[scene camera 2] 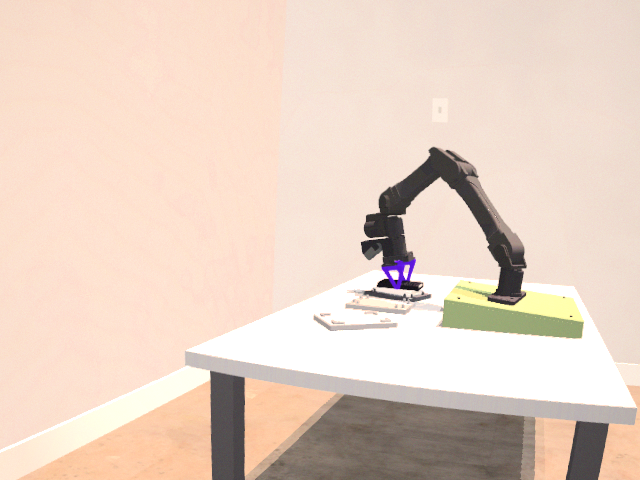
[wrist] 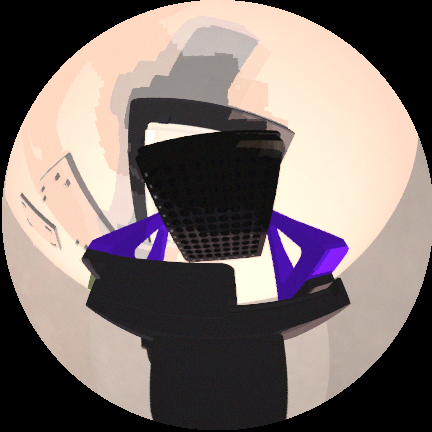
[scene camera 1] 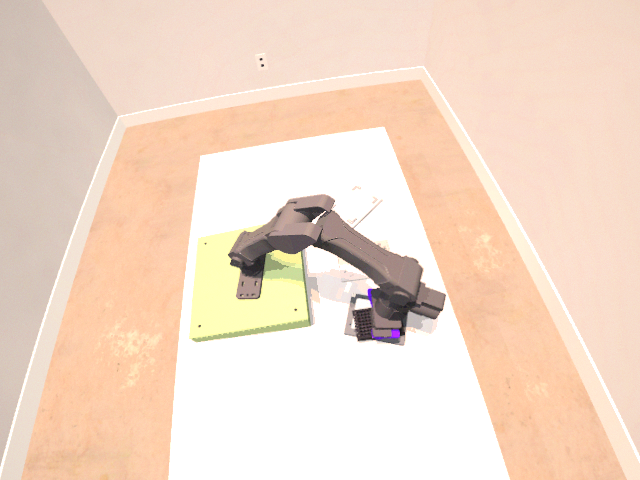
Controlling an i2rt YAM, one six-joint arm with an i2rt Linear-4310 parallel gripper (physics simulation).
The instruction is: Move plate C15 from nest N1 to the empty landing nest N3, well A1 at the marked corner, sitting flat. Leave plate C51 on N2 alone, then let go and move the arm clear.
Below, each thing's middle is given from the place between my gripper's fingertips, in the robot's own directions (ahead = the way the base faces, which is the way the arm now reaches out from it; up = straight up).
I see my gripper 10 mm below the black perforated plate [wrist: 214, 191] and 10 mm short of it.
